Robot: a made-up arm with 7 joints.
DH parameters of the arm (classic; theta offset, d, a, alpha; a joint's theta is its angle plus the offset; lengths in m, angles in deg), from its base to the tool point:
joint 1: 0 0.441 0 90
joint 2: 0 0.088 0 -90
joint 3: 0 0.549 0.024 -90
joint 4: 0 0.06 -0.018 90
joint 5: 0 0.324 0 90
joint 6: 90 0.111 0.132 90
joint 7: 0 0.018 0 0
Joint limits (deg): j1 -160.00..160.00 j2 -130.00..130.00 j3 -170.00..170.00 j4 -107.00..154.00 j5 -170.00..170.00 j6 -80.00..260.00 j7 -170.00..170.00
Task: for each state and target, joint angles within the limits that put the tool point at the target. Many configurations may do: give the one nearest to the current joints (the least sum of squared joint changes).
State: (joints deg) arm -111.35 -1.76 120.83 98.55 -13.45 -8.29 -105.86
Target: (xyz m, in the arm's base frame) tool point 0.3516 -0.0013 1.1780
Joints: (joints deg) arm -113.49 -3.13 119.91 72.10 -20.38 0.62 -105.86
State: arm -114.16 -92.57 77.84 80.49 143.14 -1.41 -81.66
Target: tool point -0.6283 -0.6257 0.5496
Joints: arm -155.14 -92.72 85.98 51.55 150.68 -8.51 -81.66
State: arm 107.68 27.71 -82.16 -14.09 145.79 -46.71 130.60
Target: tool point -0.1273 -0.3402 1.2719
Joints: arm 96.83 31.07 -75.70 -26.83 150.67 -47.94 130.60
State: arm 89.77 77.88 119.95 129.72 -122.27 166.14 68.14
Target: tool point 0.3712 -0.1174 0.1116
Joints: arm 138.99 99.72 149.38 142.06 -132.85 152.17 68.14
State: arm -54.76 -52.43 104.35 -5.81 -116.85 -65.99 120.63
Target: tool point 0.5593 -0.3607 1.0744
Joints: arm -19.59 -42.07 107.42 10.11 -107.03 -78.88 120.63
